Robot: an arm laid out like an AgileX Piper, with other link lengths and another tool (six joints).
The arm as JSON. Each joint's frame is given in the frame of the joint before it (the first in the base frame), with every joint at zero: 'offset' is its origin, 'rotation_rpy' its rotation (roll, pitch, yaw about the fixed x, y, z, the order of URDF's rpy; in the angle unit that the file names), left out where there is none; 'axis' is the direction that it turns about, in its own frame. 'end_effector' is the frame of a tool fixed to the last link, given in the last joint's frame.
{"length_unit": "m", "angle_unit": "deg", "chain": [
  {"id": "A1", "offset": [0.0, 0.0, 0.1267], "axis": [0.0, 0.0, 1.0]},
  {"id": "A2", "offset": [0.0, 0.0, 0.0], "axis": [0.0, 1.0, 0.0]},
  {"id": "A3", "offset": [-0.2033, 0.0, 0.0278], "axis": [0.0, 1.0, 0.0]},
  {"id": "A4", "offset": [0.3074, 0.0, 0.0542], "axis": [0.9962, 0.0, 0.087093]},
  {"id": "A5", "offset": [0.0, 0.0, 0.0], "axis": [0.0, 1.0, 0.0]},
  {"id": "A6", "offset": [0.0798, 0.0, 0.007], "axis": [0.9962, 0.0, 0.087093]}
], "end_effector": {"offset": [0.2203, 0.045, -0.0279], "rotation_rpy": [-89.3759, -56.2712, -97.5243]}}
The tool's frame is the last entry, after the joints.
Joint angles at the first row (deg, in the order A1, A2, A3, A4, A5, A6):
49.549 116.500 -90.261 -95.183 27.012 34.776
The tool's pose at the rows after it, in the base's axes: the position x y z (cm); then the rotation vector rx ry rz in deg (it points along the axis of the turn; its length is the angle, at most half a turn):
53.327, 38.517, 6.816, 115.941, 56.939, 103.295
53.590, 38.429, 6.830, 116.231, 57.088, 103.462
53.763, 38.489, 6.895, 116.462, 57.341, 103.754
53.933, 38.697, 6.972, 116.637, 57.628, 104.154
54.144, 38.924, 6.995, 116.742, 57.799, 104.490
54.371, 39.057, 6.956, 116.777, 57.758, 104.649
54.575, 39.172, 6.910, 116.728, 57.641, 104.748
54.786, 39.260, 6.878, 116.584, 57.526, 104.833
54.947, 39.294, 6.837, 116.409, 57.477, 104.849
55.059, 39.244, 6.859, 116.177, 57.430, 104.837
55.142, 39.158, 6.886, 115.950, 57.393, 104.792
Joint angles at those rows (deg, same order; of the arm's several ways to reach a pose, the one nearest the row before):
48.872 116.649 -90.520 -95.227 26.279 34.778
48.304 116.701 -90.710 -95.251 25.438 34.778
47.909 116.769 -90.964 -95.268 24.658 34.776
47.628 117.082 -91.520 -95.286 23.936 34.775
47.414 117.663 -92.318 -95.304 23.412 34.775
47.261 118.328 -93.116 -95.314 23.200 34.777
47.194 119.003 -93.891 -95.340 23.184 34.778
47.134 119.659 -94.636 -95.435 23.224 34.781
47.084 120.135 -95.144 -95.560 23.277 34.775
47.034 120.316 -95.341 -95.720 23.369 34.758
46.985 120.374 -95.389 -95.880 23.469 34.741

